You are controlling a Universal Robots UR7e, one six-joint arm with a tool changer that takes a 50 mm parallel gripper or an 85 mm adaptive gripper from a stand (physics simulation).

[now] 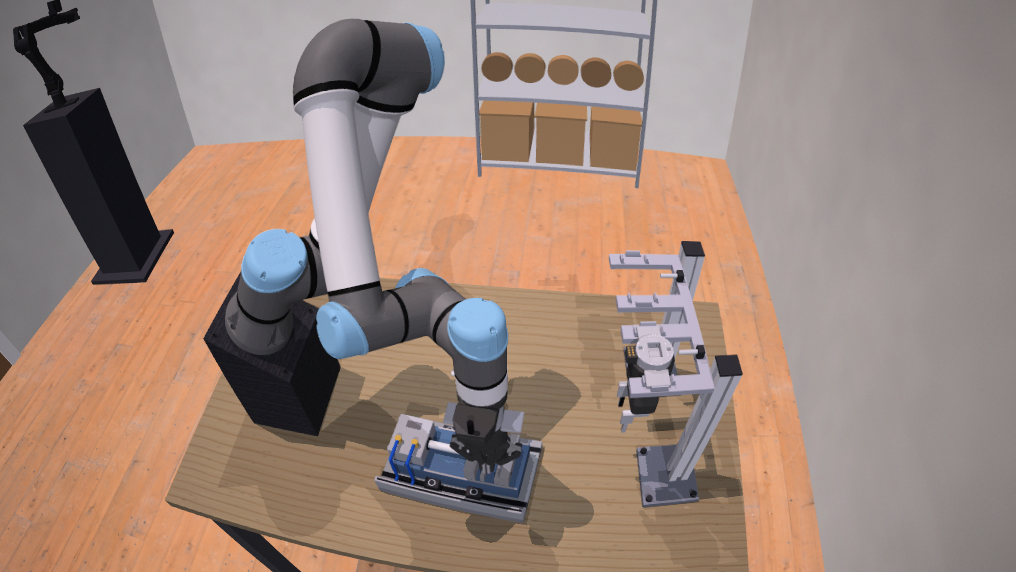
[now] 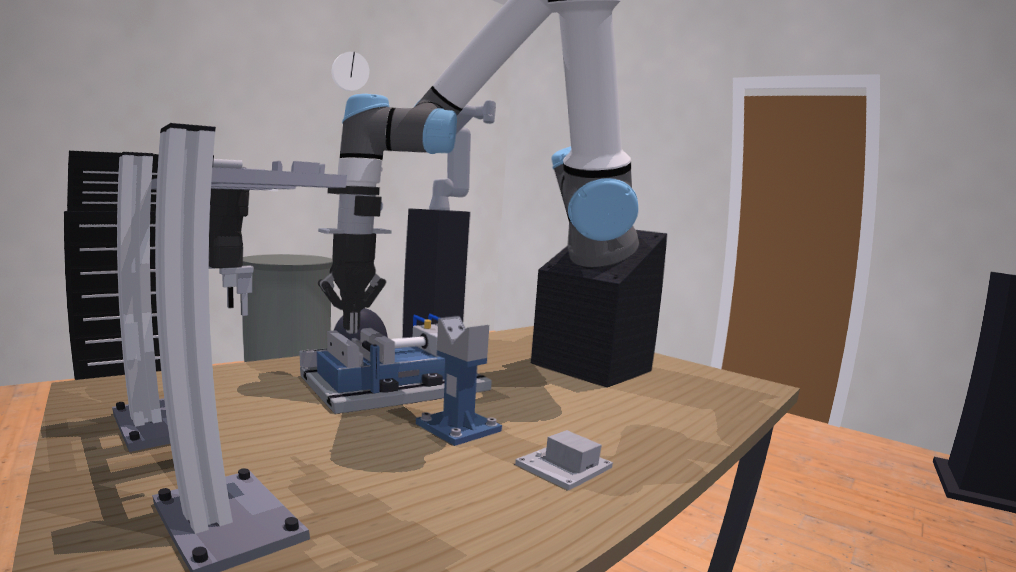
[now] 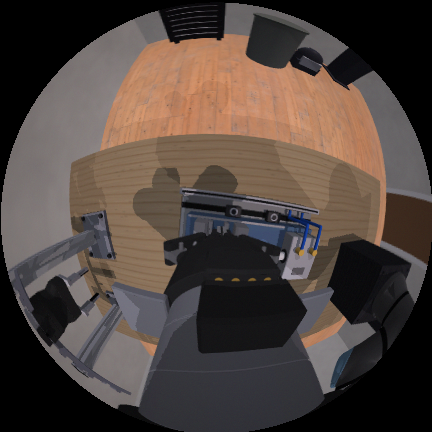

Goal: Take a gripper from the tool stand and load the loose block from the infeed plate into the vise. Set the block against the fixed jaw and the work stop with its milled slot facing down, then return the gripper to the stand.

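Frame: origin at the arm's base, x ahead, y left, z up, level; centimetres.
Where they show: arm's base at its link origin: (image 1: 258, 323) (image 2: 604, 248) (image 3: 388, 294).
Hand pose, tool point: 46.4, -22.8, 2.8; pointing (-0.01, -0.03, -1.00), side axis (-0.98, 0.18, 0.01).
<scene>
Each offset is from my tool point to the centre of the thing, as dx, dy, dz. "spot": to the spot under its first point.
The 85 mm adaptive gripper (image 1: 485, 474) (image 2: 352, 328) (image 3: 220, 231) is on the arm, pointing down. Its fingertips are close together and low between the vise jaws. I see no block between them. The vise @(-6.0, +4.4, -23.5) (image 1: 526, 490) (image 2: 412, 373) (image 3: 260, 232) has its fixed jaw (image 2: 341, 349) on one side of the fingertips and its moving jaw (image 2: 383, 349) on the other. A blue upright bracket @(spot: +3.0, +10.4, -22.6) (image 2: 375, 370) stands at its side. The loose grey block @(-1.7, +43.7, -26.2) (image 2: 573, 450) sits on the infeed plate @(spot: +2.6, +39.9, -27.7) (image 2: 529, 463); its underside is hidden. The jaw floor is partly hidden by my fingers.
The tool stand (image 1: 700, 426) (image 2: 186, 319) holds the 50 mm parallel gripper (image 1: 643, 401) (image 2: 227, 234) (image 3: 54, 310). A blue pedestal (image 2: 460, 390) with a grey V-shaped top stands between the vise and the infeed plate. Blue hoses (image 1: 410, 465) (image 3: 306, 232) run at the vise's actuator end.
</scene>
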